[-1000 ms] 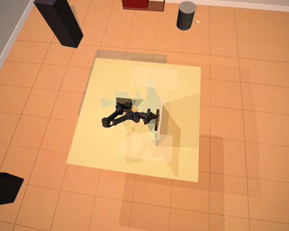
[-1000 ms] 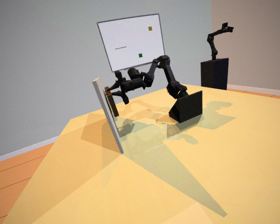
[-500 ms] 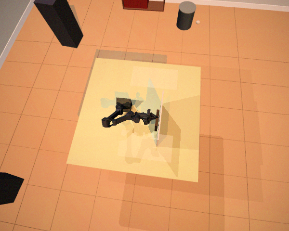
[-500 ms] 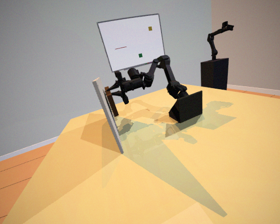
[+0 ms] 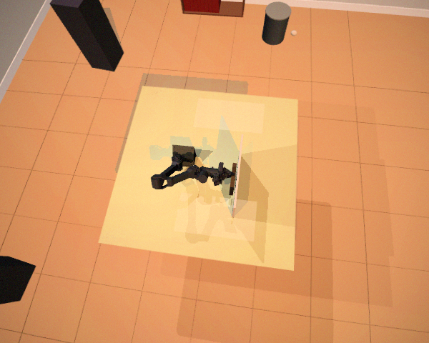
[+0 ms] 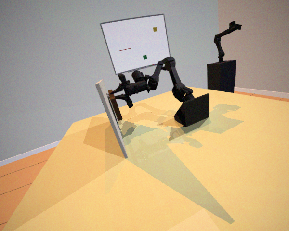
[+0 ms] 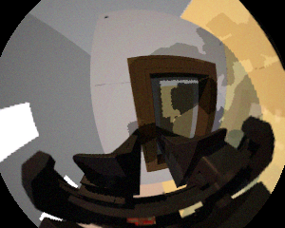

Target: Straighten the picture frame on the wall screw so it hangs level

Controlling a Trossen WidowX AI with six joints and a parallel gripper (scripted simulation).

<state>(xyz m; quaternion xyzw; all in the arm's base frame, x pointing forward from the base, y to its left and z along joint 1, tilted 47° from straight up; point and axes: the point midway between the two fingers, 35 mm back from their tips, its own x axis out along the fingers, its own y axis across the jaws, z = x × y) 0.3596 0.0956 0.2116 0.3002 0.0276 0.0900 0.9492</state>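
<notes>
My gripper tip is now 10 mm to the left of the brown picture frame and 50 mm above it. Also, from my gripper tip: upright wall panel: 10 mm ahead, 10 mm to the left, 70 mm below.
</notes>
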